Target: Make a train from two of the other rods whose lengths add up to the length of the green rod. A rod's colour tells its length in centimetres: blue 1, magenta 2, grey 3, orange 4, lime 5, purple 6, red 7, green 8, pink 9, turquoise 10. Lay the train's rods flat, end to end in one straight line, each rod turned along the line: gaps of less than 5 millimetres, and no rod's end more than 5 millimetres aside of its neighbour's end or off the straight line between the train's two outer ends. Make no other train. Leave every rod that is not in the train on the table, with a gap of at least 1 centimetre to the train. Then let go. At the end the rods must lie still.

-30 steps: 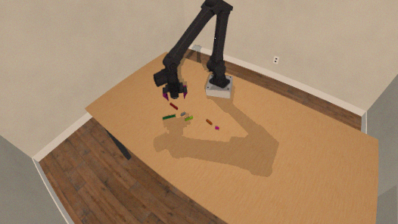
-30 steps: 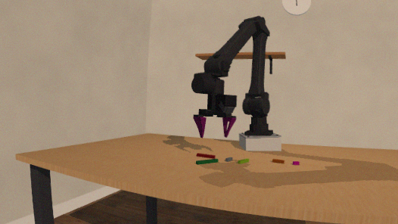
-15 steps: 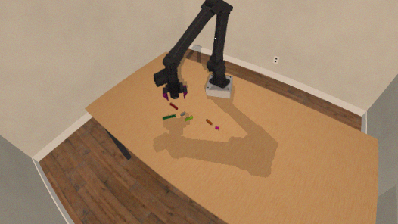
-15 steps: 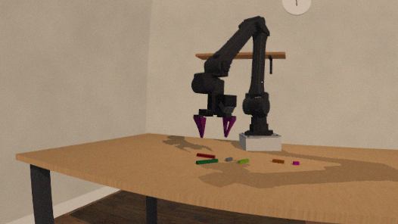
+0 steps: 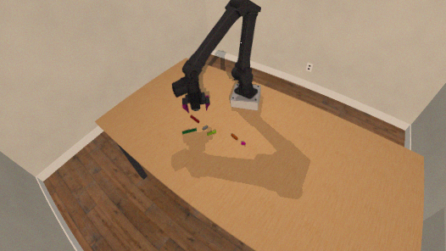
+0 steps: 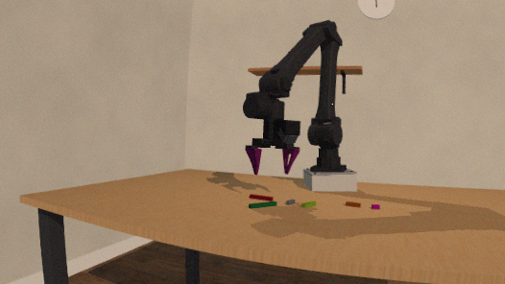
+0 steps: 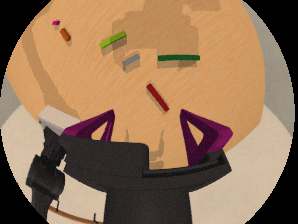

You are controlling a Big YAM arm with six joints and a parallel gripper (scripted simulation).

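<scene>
Right now the grey rod is 2 cm ahead of my hand, 7 cm to the left of it and 8 cm below it. The rest, counted from my hand: lime rod: 3 cm ahead, 12 cm to the left, 8 cm below; then green rod: 9 cm ahead, 2 cm to the left, 8 cm below; then red rod: 1 cm ahead, 3 cm to the right, 8 cm below.
</scene>
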